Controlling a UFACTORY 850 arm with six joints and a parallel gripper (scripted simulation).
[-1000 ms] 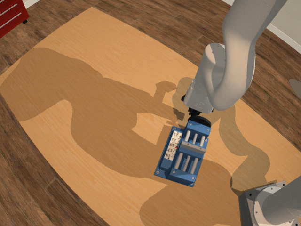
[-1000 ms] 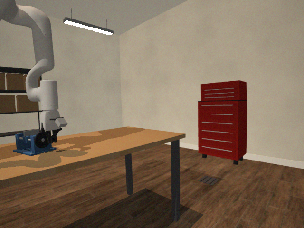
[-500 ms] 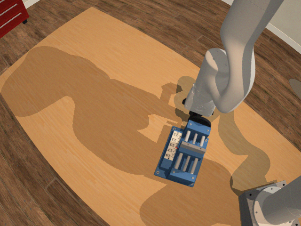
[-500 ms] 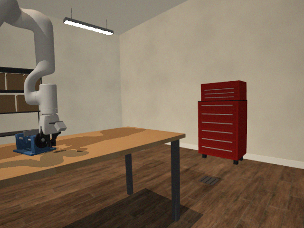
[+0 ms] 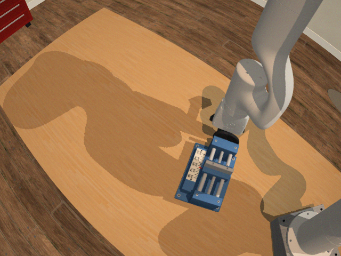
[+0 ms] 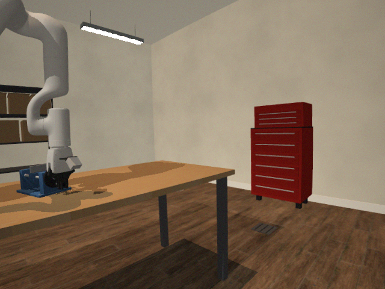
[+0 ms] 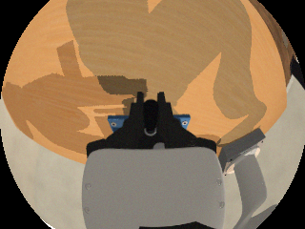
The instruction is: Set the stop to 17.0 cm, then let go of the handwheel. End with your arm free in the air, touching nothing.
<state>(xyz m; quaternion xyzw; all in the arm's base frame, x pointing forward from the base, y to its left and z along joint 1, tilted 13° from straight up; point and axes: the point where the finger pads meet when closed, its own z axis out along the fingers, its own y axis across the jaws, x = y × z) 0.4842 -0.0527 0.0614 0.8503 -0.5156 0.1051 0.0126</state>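
Right now my hand is 70 mm past the grey stop bar, 130 mm to the right of it and 40 mm below it. Also, from my hand: black handwheel (10 mm behind, 20 mm to the left, 10 mm above).
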